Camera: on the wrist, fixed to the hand. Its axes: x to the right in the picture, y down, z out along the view.
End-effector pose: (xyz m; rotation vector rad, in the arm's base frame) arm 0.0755 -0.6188 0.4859 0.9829 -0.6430 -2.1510
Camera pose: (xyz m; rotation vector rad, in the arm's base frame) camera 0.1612 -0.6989 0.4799 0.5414 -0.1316 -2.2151
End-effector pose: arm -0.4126 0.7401 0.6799 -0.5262 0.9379 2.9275
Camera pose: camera -0.4162 0.6255 0.6544 0.2988 -0.1497 -3.0792
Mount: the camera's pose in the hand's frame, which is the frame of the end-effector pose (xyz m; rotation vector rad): 0.0208 0.0800 -0.0835 -0.5231 -0.1416 0.0228
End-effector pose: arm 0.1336 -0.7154 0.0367 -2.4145 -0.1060 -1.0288
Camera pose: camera 0.1148 -0.8276 0.0660 -2.9496 0.1630 -0.9633
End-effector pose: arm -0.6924 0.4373 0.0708 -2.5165 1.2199 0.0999
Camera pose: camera -0.7482 0.3481 0.1231 2.7373 -1.2381 -0.6417
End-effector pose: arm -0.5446 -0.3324 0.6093 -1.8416 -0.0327 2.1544
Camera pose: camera -0.4837 -0.4185 0.5576 1.8700 0.6437 -2.3691
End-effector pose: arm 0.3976 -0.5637 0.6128 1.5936 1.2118 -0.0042
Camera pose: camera 0.4167 -0.4809 0.6939 1.1280 0.9831 0.1965
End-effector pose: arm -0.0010 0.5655 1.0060 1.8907 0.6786 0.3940
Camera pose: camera -0.0089 0.6153 1.1121 1.4133 0.4085 0.4022
